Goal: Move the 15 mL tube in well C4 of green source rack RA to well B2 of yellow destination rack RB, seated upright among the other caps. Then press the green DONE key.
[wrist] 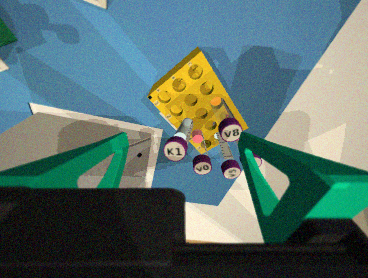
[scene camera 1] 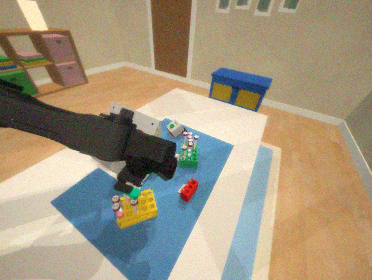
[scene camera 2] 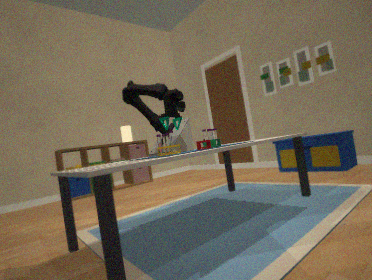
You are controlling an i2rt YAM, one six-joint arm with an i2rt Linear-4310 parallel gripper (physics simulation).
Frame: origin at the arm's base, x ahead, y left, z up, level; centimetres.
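Seen in the pictures: gripper, fingertip midpoint: (wrist: 183, 138) (scene camera 1: 142, 185) (scene camera 2: 172, 130).
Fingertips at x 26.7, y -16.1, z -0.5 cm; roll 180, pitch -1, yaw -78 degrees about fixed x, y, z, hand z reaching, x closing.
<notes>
A point is followed by its place in that frame.
The yellow rack RB (scene camera 1: 137, 212) @(x 27.8, y -21.4, z -8.5 cm) (scene camera 2: 169, 150) @(x 27.9, y -21.3, z -12.2 cm) (wrist: 192, 86) holds several purple-capped tubes. In the wrist view their caps read K1 (wrist: 175, 149) @(x 25.3, y -15.7, z -0.6 cm), V0 (wrist: 202, 164) @(x 22.5, y -19.2, z -2.1 cm), V5 (wrist: 231, 169) @(x 22.4, y -22.7, z -2.1 cm) and V8 (wrist: 230, 130) @(x 27.4, y -20.5, z -2.1 cm); another cap is partly hidden by the right finger. My gripper (scene camera 1: 141, 184) @(x 26.7, y -16.1, z -0.5 cm) (scene camera 2: 171, 128) @(x 26.7, y -16.1, z -0.5 cm) (wrist: 183, 138) @(x 26.7, y -16.1, z -0.5 cm) is open above the rack's tube end, with nothing held. The right fingertip appears close beside the V8 cap. The green rack RA (scene camera 1: 189, 164) @(x 32.0, y 8.4, z -12.0 cm) (scene camera 2: 216, 143) (wrist: 6, 32) @(x 28.8, y 6.7, z -13.8 cm) holds several capped tubes; its well letters are unreadable. A grey box (scene camera 1: 175, 130) @(x 14.4, y 24.0, z -9.0 cm) with a green key stands behind it.
A red rack (scene camera 1: 189, 190) @(x 38.7, y -4.9, z -9.6 cm) (scene camera 2: 201, 145) @(x 39.2, y -7.1, z -12.1 cm) stands between the two racks, toward the right side of the blue mat (scene camera 1: 170, 240) @(x 40.7, y -21.3, z -14.5 cm). A pale grey tilted panel (scene camera 1: 150, 124) @(x 13.4, y 5.0, z 5.8 cm) (wrist: 30, 145) @(x 16.9, y 2.9, z -6.8 cm) stands beside the arm, left of the gripper in the wrist view.
</notes>
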